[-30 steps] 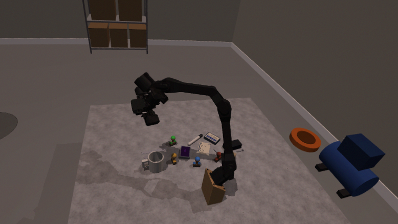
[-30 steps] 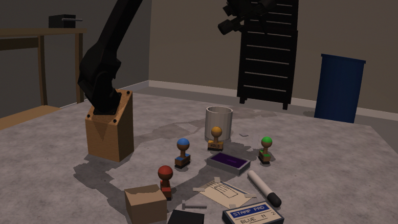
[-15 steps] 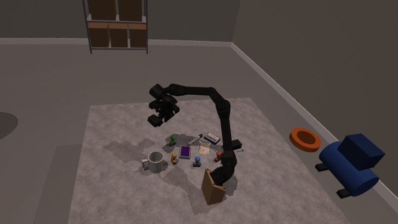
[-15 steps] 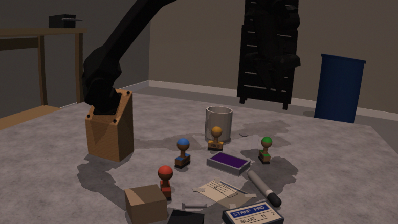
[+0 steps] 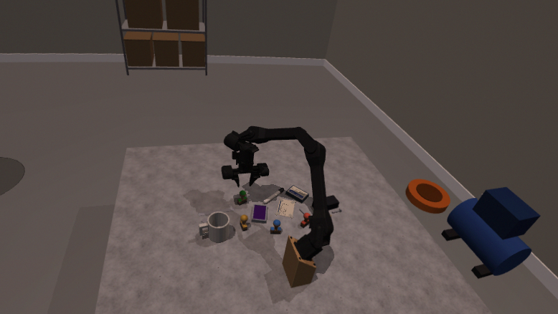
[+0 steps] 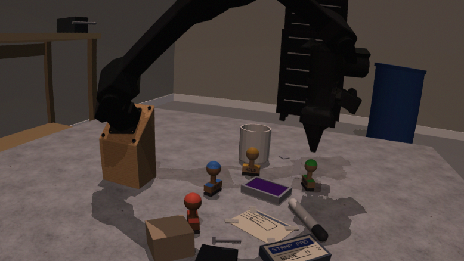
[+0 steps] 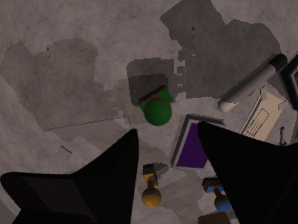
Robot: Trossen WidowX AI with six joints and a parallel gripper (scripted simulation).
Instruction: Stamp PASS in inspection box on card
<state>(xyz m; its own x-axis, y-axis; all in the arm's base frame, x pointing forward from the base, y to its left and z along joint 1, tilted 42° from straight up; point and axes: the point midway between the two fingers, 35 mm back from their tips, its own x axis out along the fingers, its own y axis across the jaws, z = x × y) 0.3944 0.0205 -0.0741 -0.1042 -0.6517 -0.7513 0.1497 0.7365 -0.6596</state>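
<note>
Right now my gripper tip is 7 cm above the green-knobbed pass stamp. The rest, counted from my gripper tip: marker: 16 cm to the right, 9 cm below; beige inspection card: 17 cm to the right, 10 cm below, 9 cm behind; ink pad: 9 cm below, 9 cm behind, 4 cm to the right.
</note>
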